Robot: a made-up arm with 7 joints. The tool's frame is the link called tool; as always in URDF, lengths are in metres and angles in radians. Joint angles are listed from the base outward. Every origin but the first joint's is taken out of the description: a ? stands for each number. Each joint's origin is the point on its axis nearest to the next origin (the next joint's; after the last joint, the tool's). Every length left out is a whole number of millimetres.
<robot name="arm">
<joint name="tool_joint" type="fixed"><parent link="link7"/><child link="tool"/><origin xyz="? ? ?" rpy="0 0 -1.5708"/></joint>
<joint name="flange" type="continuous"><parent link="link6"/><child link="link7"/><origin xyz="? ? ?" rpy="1.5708 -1.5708 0"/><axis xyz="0 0 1"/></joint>
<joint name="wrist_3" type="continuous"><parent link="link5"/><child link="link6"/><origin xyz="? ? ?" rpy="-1.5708 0 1.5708"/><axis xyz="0 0 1"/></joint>
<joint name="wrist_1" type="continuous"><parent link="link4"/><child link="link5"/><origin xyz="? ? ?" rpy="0 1.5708 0"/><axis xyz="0 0 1"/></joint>
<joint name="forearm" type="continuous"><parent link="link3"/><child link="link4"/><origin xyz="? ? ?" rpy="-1.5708 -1.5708 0"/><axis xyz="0 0 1"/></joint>
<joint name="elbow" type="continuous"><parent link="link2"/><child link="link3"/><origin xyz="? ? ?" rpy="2.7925 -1.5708 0"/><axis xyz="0 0 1"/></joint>
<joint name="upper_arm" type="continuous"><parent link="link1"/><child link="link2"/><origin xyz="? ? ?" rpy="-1.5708 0 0"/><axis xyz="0 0 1"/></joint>
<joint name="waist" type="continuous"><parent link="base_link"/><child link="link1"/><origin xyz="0 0 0" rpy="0 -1.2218 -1.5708"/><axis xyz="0 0 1"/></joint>
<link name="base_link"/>
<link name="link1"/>
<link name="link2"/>
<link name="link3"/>
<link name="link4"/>
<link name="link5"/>
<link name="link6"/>
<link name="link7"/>
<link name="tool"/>
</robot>
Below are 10 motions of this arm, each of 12 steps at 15 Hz.
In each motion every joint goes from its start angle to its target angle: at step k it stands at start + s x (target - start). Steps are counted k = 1, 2, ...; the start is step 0. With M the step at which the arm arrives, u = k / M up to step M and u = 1 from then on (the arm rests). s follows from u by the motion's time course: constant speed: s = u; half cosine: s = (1 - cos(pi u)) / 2; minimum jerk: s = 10 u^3 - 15 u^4 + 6 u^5.
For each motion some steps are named. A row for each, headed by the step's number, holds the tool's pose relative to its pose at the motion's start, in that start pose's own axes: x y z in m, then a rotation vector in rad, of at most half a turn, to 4 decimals.
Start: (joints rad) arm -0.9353 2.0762 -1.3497 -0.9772 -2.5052 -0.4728 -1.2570
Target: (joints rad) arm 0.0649 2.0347 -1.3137 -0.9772 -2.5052 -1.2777 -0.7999
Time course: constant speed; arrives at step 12
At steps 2, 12:
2: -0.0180 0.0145 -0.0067 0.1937 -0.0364 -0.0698
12: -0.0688 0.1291 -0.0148 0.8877 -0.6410 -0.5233

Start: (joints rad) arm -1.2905 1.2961 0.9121 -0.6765 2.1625 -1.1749 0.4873
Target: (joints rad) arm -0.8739 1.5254 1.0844 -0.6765 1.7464 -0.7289 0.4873
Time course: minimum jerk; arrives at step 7
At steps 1, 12:
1: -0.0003 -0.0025 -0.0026 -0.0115 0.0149 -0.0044
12: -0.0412 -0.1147 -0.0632 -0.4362 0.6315 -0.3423

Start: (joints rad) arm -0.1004 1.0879 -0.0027 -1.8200 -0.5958 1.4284 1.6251
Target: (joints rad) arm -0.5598 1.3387 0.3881 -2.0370 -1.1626 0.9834 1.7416
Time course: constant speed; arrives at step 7
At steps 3, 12:
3: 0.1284 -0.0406 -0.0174 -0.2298 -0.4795 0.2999
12: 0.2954 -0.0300 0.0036 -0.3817 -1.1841 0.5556

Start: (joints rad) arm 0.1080 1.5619 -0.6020 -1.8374 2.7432 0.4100 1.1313
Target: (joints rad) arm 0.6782 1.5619 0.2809 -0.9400 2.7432 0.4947 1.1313
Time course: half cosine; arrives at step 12
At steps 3, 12:
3: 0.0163 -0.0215 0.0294 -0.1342 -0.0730 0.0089
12: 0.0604 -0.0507 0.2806 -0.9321 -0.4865 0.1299

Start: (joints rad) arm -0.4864 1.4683 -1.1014 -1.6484 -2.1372 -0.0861 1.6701
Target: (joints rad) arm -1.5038 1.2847 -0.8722 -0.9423 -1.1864 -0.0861 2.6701
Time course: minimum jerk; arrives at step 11
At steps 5, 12:
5: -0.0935 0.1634 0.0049 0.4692 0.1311 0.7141
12: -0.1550 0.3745 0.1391 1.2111 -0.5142 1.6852

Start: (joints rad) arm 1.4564 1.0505 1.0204 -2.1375 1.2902 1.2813 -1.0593
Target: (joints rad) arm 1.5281 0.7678 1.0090 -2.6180 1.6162 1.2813 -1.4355
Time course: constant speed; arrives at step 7
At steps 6, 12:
6: 0.0483 -0.1007 0.0210 -0.0896 -0.3992 -0.3792
12: 0.0577 -0.1172 0.0266 -0.0920 -0.4669 -0.4422

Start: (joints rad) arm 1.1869 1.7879 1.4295 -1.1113 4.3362 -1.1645 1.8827
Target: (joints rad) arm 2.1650 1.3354 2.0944 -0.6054 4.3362 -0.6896 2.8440
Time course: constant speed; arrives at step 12
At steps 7, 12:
7: -0.1896 -0.0552 0.0562 0.2810 0.3638 0.8459
12: -0.2580 -0.0490 0.2014 0.8043 0.5074 1.2254

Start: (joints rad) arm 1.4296 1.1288 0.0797 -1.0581 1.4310 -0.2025 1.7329
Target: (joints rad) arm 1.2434 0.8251 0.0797 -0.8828 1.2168 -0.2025 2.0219
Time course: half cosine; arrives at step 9
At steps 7, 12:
7: -0.0278 0.1193 -0.0024 0.0639 -0.0658 0.3443
12: -0.0353 0.1355 -0.0023 0.0775 -0.0723 0.3885

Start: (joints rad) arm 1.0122 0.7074 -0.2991 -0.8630 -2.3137 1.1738 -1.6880
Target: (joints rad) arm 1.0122 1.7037 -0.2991 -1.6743 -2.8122 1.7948 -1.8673
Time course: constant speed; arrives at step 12
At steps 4, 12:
4: 0.0865 -0.0790 -0.1114 -0.5029 0.3434 -0.1944
12: 0.1147 -0.3036 -0.2623 -1.3554 1.2105 -0.2419

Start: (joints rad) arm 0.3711 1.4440 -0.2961 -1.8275 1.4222 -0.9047 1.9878
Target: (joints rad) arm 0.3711 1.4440 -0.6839 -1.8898 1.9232 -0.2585 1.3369
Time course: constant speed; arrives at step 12
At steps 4, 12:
4: -0.0018 0.0225 0.0280 0.2840 -0.2206 -0.0529
12: -0.0131 0.0573 0.0896 0.9604 -0.4099 -0.0513

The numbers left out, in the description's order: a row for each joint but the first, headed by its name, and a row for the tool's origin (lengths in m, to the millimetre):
tool: 0 0 0
flange: 0 0 0
wrist_3: 0 0 0
wrist_1: -0.238 -0.029 0
forearm: 0.039 0 0
elbow: -0.33 0.12 0
upper_arm: 0 0 0

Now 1 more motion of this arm.
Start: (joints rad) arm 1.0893 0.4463 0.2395 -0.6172 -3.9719 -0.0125 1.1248
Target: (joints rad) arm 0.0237 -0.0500 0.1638 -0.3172 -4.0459 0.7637 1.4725
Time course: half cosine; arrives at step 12
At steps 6, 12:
6: -0.1777 0.2577 -0.0034 0.7778 0.3373 0.2609
12: -0.3465 0.4681 0.1572 1.6390 0.5426 0.2478

